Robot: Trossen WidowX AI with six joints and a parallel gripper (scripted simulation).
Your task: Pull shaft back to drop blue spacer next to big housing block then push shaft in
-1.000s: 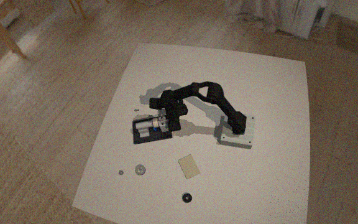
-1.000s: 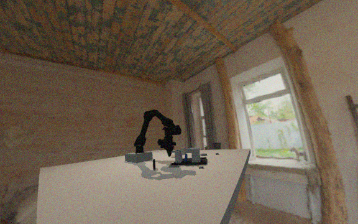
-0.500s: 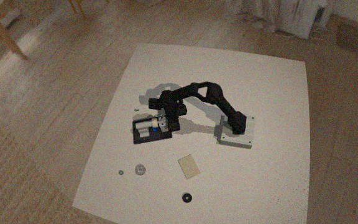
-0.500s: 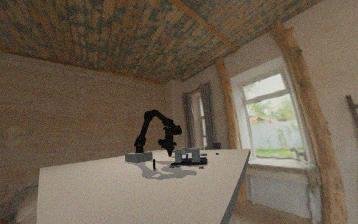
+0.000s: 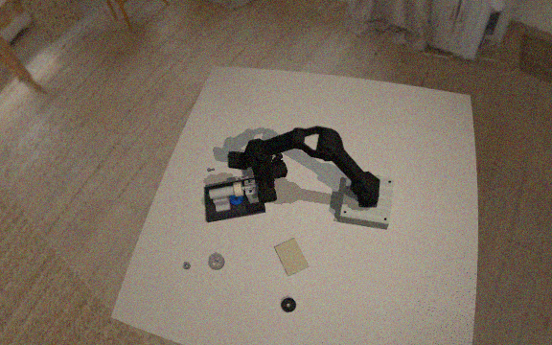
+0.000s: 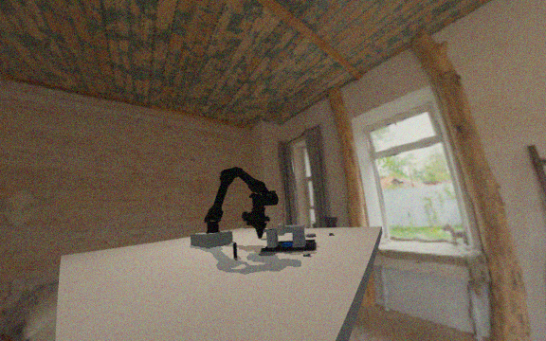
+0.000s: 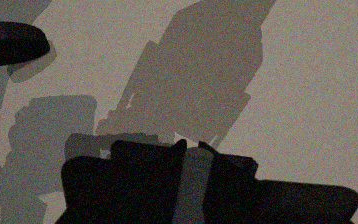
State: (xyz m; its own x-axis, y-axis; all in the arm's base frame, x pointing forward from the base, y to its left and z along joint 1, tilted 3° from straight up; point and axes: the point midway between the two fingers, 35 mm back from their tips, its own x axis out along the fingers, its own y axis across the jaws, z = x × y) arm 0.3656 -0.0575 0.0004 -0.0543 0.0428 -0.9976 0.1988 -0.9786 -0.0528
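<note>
Right now my gripper tip is 130 mm short of the blue spacer, 30 mm to the right of it and 30 mm above it. From my gripper tip the other things lie so: tan card: 90 mm behind, 250 mm to the left, 40 mm below; small screw: 260 mm ahead, 110 mm to the right, 40 mm below.
</note>
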